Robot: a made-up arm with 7 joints. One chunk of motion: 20 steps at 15 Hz.
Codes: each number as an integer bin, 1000 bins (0 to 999) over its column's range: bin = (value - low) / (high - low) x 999, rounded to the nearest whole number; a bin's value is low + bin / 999 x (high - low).
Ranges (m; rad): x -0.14..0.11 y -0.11..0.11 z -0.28..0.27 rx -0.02..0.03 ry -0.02..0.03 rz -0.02..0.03
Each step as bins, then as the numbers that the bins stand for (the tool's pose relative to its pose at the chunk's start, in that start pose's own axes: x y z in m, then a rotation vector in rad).
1 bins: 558 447 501 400 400 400
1 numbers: -0.0004 -0.0116 -0.0042 0.0000 0.0000 0.0000
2 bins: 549 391 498 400 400 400
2 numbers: -0.0026 -0.0239 -0.0058 0.0000 0.0000 0.0000
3 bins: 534 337 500 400 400 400
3 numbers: -0.0064 -0.0358 -0.0047 0.0000 0.0000 0.0000
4 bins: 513 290 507 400 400 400
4 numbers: -0.0116 -0.0461 -0.0009 0.0000 0.0000 0.0000
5 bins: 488 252 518 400 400 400
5 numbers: -0.0179 -0.0545 0.0052 0.0000 0.0000 0.0000
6 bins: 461 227 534 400 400 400
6 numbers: -0.0246 -0.0600 0.0140 0.0000 0.0000 0.0000
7 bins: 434 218 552 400 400 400
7 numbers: -0.0314 -0.0620 0.0239 0.0000 0.0000 0.0000
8 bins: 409 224 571 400 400 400
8 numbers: -0.0376 -0.0607 0.0344 0.0000 0.0000 0.0000
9 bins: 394 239 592 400 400 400
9 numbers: -0.0414 -0.0574 0.0459 0.0000 0.0000 0.0000
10 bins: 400 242 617 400 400 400
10 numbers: -0.0399 -0.0567 0.0597 0.0000 0.0000 0.0000
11 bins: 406 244 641 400 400 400
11 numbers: -0.0384 -0.0563 0.0729 0.0000 0.0000 0.0000
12 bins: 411 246 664 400 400 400
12 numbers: -0.0371 -0.0558 0.0856 0.0000 0.0000 0.0000
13 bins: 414 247 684 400 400 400
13 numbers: -0.0364 -0.0556 0.0966 0.0000 0.0000 0.0000
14 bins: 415 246 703 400 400 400
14 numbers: -0.0361 -0.0558 0.1070 0.0000 0.0000 0.0000
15 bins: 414 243 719 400 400 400
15 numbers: -0.0364 -0.0565 0.1158 0.0000 0.0000 0.0000
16 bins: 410 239 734 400 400 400
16 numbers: -0.0374 -0.0574 0.1241 0.0000 0.0000 0.0000
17 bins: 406 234 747 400 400 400
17 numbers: -0.0384 -0.0585 0.1313 0.0000 0.0000 0.0000
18 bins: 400 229 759 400 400 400
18 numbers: -0.0399 -0.0596 0.1379 0.0000 0.0000 0.0000
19 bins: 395 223 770 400 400 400
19 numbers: -0.0412 -0.0609 0.1439 0.0000 0.0000 0.0000
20 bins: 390 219 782 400 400 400
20 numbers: -0.0424 -0.0618 0.1505 0.0000 0.0000 0.0000
